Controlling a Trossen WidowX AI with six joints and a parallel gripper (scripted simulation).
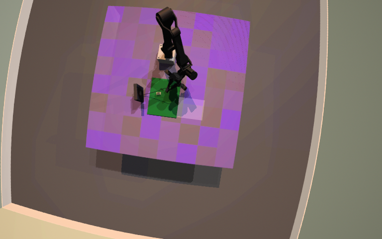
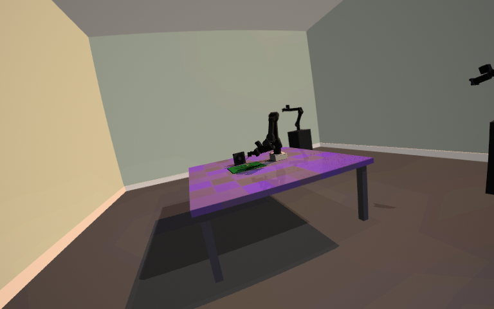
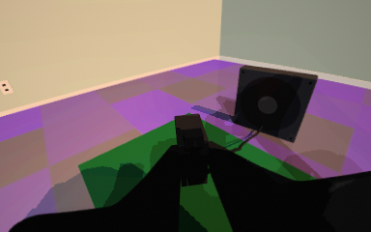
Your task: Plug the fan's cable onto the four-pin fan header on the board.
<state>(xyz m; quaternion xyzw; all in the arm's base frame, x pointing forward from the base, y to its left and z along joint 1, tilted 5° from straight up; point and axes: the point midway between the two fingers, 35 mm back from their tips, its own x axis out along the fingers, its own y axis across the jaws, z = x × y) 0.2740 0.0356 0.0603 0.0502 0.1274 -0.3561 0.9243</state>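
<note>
Now: the green board 40 mm ahead of my gripper tip, 60 mm to the right of it and 140 mm below it. Also, from my gripper tip: dark fan plug (10 mm below); then fan (20 mm ahead, 230 mm to the right, 60 mm below); then fan header (10 mm ahead, 100 mm to the right, 120 mm below).
</note>
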